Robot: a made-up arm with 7 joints. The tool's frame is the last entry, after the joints. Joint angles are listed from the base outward. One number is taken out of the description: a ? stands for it. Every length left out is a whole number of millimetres.
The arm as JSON. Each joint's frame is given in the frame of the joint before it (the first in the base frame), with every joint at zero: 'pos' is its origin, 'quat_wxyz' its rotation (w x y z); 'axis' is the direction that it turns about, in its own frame. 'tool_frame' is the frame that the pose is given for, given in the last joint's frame.
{
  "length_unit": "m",
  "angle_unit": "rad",
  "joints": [
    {
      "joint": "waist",
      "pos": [
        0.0,
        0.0,
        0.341
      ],
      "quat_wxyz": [
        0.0,
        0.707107,
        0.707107,
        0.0
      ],
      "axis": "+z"
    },
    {
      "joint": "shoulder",
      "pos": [
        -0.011,
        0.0,
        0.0
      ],
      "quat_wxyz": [
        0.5,
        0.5,
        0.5,
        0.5
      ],
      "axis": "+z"
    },
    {
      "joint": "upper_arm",
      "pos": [
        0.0,
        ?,
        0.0
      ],
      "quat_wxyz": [
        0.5,
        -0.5,
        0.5,
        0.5
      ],
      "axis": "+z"
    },
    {
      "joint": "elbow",
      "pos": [
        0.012,
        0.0,
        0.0
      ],
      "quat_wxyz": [
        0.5,
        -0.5,
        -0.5,
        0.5
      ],
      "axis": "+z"
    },
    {
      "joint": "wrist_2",
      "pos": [
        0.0,
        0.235,
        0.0
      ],
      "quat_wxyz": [
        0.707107,
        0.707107,
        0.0,
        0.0
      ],
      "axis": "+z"
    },
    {
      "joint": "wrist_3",
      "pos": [
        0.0,
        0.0,
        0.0
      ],
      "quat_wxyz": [
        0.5,
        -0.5,
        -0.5,
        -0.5
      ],
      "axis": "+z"
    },
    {
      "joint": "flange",
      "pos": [
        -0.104,
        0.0,
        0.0
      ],
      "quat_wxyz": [
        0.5,
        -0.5,
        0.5,
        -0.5
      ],
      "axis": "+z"
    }
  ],
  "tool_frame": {
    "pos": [
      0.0,
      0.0,
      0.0
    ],
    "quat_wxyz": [
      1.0,
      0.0,
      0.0,
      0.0
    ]
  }
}
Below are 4 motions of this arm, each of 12 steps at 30 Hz.
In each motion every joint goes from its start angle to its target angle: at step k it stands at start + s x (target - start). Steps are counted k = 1, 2, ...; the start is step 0. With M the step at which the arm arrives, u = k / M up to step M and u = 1 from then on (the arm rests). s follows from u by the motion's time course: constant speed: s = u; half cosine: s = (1 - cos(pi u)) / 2; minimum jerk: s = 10 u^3 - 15 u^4 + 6 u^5.
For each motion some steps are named. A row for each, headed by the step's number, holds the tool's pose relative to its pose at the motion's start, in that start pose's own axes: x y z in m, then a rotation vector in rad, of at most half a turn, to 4 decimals.
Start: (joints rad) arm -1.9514 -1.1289 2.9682 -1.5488 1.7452 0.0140 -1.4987
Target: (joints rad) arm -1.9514 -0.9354 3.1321 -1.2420 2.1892 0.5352 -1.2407
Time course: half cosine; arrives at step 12
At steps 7, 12:
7: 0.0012 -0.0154 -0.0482 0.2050 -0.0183 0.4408
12: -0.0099 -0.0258 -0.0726 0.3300 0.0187 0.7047

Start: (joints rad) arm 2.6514 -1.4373 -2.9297 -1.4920 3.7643 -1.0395 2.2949
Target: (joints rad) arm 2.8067 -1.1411 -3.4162 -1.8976 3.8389 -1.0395 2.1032
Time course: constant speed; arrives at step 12
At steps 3, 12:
3: -0.0794 0.0332 -0.0033 0.0475 0.1610 -0.1821
12: -0.2690 0.1500 0.0593 0.1281 0.6807 -0.7089

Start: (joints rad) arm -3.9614 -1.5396 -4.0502 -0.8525 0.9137 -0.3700 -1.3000
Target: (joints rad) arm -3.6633 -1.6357 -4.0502 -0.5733 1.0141 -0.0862 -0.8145
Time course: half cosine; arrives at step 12
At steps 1, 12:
1: -0.0009 0.0032 -0.0003 0.0074 -0.0037 0.0132
12: -0.0897 0.1848 0.0139 0.4322 -0.2798 0.7423

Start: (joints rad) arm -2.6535 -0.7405 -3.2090 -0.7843 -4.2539 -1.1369 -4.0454
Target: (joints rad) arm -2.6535 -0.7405 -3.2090 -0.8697 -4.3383 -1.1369 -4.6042
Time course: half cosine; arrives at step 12
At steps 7, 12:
7: 0.0119 -0.0148 0.0055 -0.0525 -0.0502 -0.3296
12: 0.0192 -0.0232 0.0091 -0.0742 -0.0892 -0.5228

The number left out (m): -0.431
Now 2 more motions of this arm.
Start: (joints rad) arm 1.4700 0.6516 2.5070 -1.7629 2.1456 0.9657 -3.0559
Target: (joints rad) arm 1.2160 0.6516 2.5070 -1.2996 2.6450 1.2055 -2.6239
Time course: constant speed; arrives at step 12
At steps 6, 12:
6: -0.0003 0.0474 -0.0207 -0.1503 0.1037 0.5557
12: -0.0055 0.0930 -0.0380 -0.3122 0.2015 1.0731

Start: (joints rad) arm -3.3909 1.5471 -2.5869 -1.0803 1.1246 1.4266 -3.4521
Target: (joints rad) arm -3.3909 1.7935 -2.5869 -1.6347 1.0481 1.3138 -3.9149
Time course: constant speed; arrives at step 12
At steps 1, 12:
1: 0.0156 -0.0167 0.0021 -0.0008 -0.0348 -0.0969
12: 0.1220 -0.2233 0.0583 0.0625 -0.4926 -1.1187

